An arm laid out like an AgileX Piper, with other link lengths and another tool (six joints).
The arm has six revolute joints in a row. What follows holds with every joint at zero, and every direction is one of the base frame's.
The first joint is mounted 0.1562 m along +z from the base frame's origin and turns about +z.
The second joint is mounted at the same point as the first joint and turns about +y.
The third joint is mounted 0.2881 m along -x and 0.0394 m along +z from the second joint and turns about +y.
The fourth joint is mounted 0.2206 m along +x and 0.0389 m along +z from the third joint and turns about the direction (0.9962, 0, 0.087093).
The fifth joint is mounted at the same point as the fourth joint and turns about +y.
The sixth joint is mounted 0.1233 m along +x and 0.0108 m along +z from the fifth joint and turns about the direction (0.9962, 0, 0.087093).
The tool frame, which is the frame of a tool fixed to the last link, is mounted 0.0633 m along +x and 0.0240 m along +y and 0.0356 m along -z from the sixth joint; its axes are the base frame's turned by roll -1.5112, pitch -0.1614 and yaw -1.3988 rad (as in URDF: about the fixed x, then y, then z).
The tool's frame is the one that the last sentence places.
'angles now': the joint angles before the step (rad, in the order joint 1, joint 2, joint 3, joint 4, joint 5, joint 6). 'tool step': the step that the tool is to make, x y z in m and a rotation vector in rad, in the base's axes. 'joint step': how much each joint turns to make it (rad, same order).
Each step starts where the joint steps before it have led.
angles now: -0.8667, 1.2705, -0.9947, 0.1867, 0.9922, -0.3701
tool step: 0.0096, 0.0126, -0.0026, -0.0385, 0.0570, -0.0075
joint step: 0.1621, 0.0002, 0.0001, -0.1532, -0.0070, 0.2150
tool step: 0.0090, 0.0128, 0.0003, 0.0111, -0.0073, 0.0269
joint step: 0.0704, -0.0001, 0.0000, -0.0055, 0.0000, 0.0483
